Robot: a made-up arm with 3 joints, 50 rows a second.
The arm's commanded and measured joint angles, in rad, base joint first. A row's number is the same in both.
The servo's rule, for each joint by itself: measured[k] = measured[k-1] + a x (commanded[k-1-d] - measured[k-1]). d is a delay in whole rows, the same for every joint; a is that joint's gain. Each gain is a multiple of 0.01, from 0.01 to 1. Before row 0 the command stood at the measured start. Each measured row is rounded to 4 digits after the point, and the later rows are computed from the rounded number. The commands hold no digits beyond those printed.
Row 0, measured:
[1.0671 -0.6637 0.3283]
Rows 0 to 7, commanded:
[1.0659 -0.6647 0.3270]
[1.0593 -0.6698 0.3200]
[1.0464 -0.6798 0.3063]
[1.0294 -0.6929 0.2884]
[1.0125 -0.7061 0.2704]
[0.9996 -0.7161 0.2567]
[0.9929 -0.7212 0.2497]
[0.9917 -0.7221 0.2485]
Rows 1 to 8, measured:
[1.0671 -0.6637 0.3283]
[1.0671 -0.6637 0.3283]
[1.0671 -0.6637 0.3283]
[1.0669 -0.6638 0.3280]
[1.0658 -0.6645 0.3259]
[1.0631 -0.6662 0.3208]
[1.0584 -0.6691 0.3124]
[1.0520 -0.6732 0.3015]
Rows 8 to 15, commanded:
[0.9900 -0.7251 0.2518]
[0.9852 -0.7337 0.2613]
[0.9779 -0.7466 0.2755]
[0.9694 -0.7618 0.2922]
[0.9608 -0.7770 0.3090]
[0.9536 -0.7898 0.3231]
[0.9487 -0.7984 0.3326]
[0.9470 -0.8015 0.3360]
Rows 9 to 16, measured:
[1.0447 -0.6779 0.2899]
[1.0374 -0.6827 0.2794]
[1.0310 -0.6870 0.2714]
[1.0253 -0.6912 0.2663]
[1.0197 -0.6959 0.2650]
[1.0138 -0.7015 0.2677]
[1.0076 -0.7081 0.2741]
[1.0010 -0.7157 0.2832]

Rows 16 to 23, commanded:
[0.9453 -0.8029 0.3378]
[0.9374 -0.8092 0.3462]
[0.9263 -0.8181 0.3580]
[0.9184 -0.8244 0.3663]
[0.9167 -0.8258 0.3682]
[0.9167 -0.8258 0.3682]
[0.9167 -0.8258 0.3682]
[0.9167 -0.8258 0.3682]
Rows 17 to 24, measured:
[0.9944 -0.7239 0.2936]
[0.9880 -0.7321 0.3037]
[0.9823 -0.7397 0.3121]
[0.9771 -0.7467 0.3188]
[0.9715 -0.7536 0.3259]
[0.9652 -0.7607 0.3342]
[0.9586 -0.7677 0.3425]
[0.9527 -0.7741 0.3492]

